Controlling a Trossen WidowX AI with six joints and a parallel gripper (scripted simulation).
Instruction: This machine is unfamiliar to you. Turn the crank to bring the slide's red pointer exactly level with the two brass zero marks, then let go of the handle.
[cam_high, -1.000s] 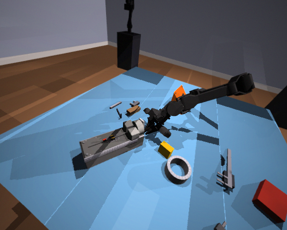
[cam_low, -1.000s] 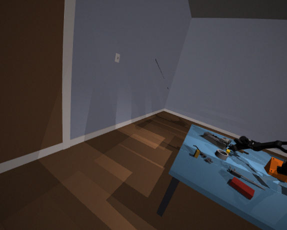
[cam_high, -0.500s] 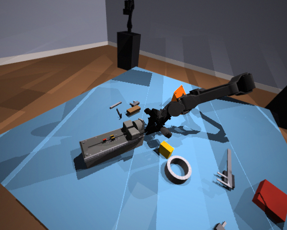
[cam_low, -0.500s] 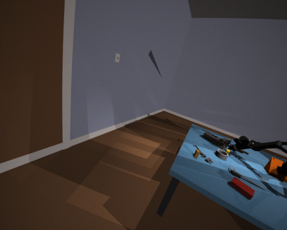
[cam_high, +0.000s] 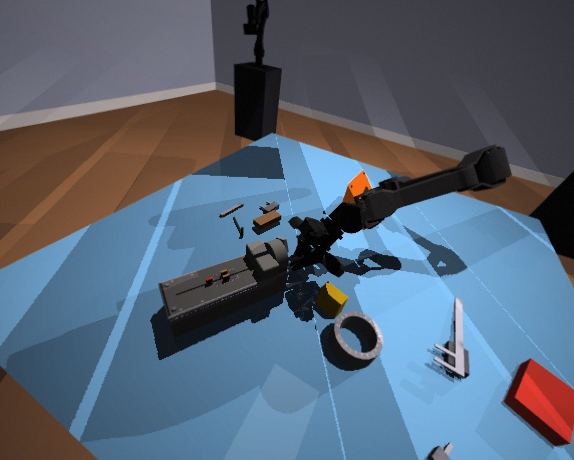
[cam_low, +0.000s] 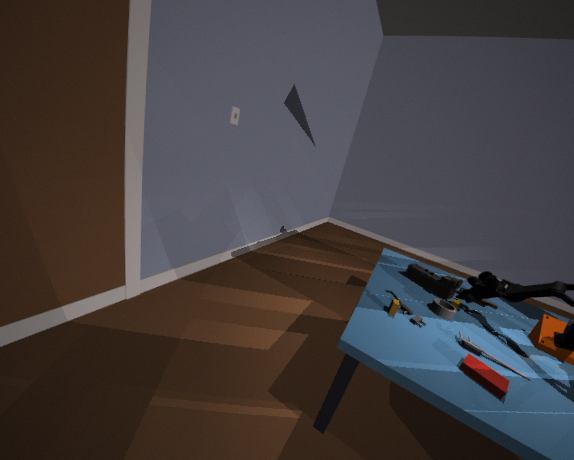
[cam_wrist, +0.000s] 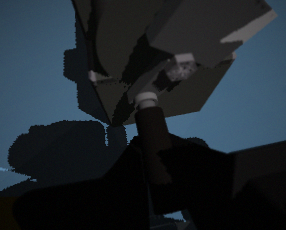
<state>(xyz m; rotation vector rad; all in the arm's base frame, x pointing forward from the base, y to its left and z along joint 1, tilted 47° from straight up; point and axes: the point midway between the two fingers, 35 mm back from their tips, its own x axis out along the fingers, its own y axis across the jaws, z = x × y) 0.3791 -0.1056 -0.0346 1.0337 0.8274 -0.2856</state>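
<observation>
Now: the dark crank handle 30 mm above my gripper tip, 10 mm to the left of it and 10 mm behind it. Round my gripper tip: yellow block: 120 mm to the left, 30 mm ahead, 10 mm below; then red pointer: 160 mm ahead, 120 mm to the right, 40 mm above; then brown block: 160 mm behind, 150 mm to the right, 20 mm below.
</observation>
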